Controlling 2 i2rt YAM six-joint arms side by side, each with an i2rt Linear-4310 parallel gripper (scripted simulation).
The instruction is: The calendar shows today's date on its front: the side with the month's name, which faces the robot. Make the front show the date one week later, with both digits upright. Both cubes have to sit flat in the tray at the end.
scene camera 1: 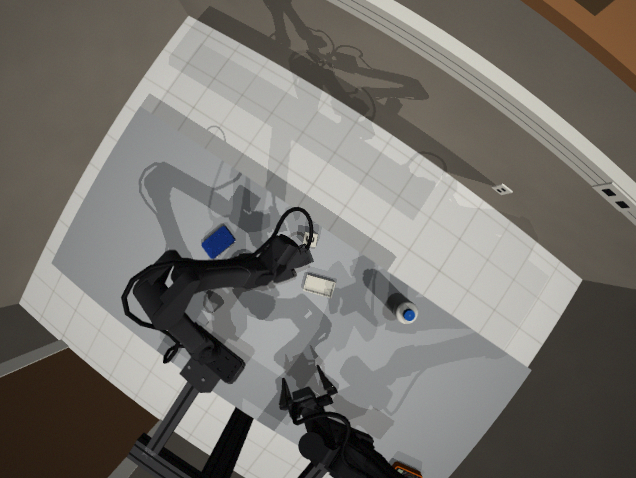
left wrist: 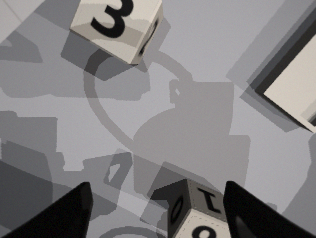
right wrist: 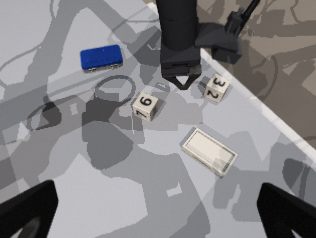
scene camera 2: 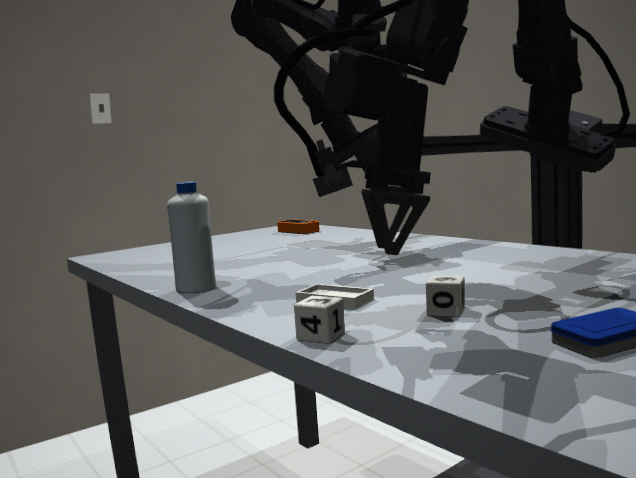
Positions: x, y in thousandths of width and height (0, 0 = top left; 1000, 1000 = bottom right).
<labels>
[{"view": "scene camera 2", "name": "my left gripper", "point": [609, 526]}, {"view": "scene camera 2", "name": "calendar tray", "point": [556, 622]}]
</labels>
